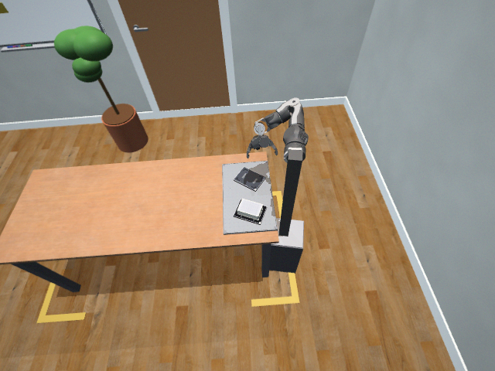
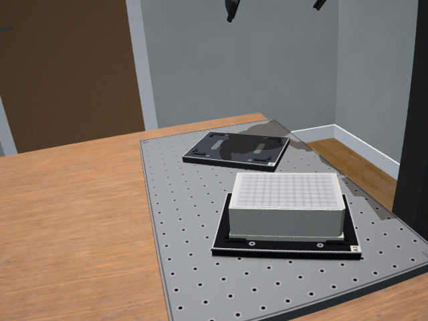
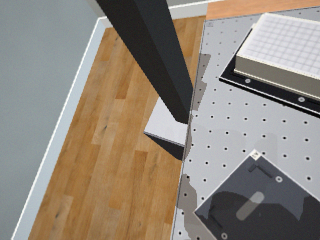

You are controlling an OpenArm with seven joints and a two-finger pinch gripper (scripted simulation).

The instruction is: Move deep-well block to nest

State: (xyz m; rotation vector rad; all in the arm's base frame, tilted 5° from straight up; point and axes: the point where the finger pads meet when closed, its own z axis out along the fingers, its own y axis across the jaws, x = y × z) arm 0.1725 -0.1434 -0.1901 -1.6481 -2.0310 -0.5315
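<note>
Now: hand 21 cm to the right of the white 96-well deep-well block, 20 cm above it and 4 cm short of it. Also, from my hand: black nest N1: 23 cm below, 21 cm to the left, 4 cm ahead; A1 label: 28 cm to the left, 22 cm below, 2 cm behind; black nest N2: 23 cm below, 8 cm ahead, 2 cm to the right.
</note>
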